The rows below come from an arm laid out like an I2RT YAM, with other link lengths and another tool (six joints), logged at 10 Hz.
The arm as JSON. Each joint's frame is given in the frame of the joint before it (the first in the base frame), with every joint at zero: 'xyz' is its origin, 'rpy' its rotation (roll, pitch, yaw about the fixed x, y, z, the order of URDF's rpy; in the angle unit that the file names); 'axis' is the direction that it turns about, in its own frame. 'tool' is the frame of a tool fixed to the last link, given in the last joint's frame.
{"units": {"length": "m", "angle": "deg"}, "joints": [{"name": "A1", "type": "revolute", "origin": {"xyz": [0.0, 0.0, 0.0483], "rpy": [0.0, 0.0, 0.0]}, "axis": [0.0, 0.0, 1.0]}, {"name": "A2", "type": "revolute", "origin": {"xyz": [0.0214, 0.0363, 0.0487], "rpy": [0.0, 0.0, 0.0]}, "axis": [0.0, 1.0, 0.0]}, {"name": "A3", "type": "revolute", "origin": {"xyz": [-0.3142, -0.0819, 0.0], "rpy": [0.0, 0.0, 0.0]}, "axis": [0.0, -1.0, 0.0]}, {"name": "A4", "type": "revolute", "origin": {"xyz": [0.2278, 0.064, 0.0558], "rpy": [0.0, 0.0, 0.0]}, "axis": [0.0, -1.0, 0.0]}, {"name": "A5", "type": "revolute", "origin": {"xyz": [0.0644, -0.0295, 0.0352], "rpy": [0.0, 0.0, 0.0]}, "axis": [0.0, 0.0, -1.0]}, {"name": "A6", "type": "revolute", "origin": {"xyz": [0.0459, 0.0, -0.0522], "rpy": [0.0, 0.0, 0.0]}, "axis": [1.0, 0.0, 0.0]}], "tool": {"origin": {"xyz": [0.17, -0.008, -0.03], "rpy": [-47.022, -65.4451, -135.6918]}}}
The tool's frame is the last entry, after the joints.
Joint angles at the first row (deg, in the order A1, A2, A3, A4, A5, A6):
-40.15, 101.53, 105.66, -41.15, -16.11, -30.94
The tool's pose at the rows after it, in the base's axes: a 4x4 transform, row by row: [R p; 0 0 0 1], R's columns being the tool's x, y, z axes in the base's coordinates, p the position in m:
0.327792, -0.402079, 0.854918, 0.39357; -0.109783, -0.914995, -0.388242, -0.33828; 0.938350, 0.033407, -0.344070, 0.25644; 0, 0, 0, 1
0.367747, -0.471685, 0.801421, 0.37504; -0.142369, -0.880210, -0.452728, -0.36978; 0.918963, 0.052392, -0.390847, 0.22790; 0, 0, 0, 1
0.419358, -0.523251, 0.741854, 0.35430; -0.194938, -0.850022, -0.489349, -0.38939; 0.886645, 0.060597, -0.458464, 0.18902; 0, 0, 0, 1
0.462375, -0.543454, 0.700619, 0.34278; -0.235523, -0.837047, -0.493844, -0.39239; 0.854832, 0.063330, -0.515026, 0.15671; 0, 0, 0, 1
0.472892, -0.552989, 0.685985, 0.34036; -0.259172, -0.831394, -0.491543, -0.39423; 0.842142, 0.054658, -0.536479, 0.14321; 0, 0, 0, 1
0.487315, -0.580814, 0.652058, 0.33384; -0.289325, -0.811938, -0.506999, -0.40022; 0.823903, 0.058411, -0.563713, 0.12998; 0, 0, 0, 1
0.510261, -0.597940, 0.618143, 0.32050; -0.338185, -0.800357, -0.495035, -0.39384; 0.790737, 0.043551, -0.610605, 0.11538; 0, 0, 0, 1
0.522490, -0.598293, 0.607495, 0.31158; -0.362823, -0.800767, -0.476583, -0.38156; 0.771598, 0.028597, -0.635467, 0.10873; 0, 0, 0, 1
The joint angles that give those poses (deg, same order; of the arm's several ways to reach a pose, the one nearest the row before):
-42.79, 104.13, 105.10, -39.72, -13.90, -31.02
-45.59, 106.48, 103.39, -38.14, -11.28, -31.37
-47.76, 108.71, 100.11, -36.65, -9.03, -31.57
-48.25, 110.21, 96.89, -35.46, -7.42, -31.54
-48.51, 111.39, 96.31, -35.16, -7.21, -31.12
-48.86, 112.92, 96.48, -35.47, -5.62, -30.21
-49.37, 113.25, 95.37, -37.36, -5.19, -29.47
-49.39, 112.05, 92.95, -38.05, -5.54, -29.18

